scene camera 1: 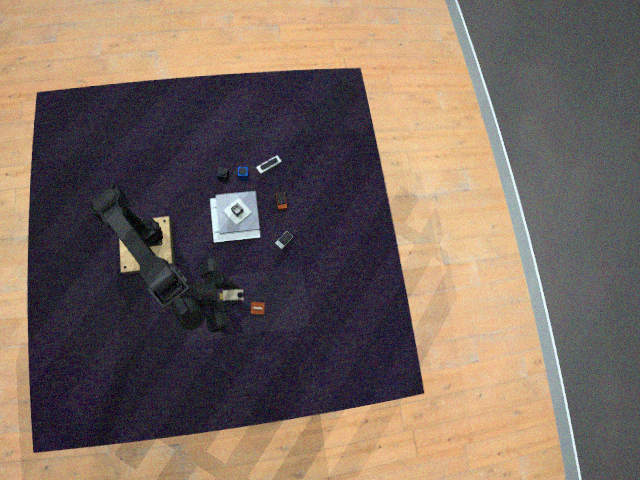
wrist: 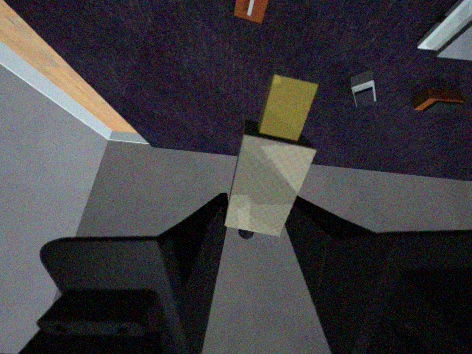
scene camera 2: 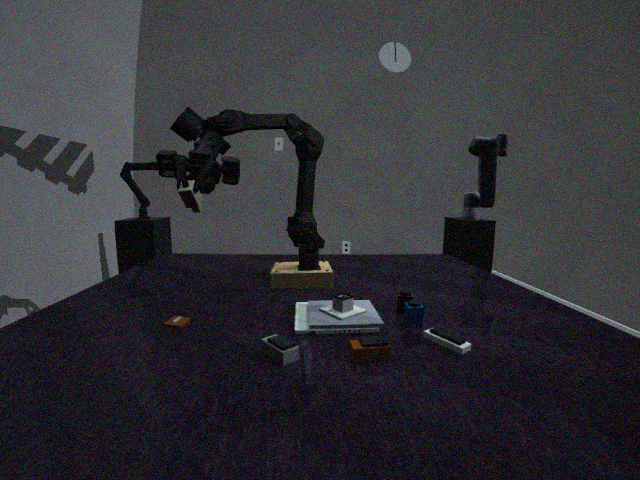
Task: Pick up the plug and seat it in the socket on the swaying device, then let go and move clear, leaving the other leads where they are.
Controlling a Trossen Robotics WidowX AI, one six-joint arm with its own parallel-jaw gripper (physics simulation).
My gripper carries a plug; nothing else touches it. Also in view: a device.
My gripper is seen too in scene camera 1 and in the wrist view.
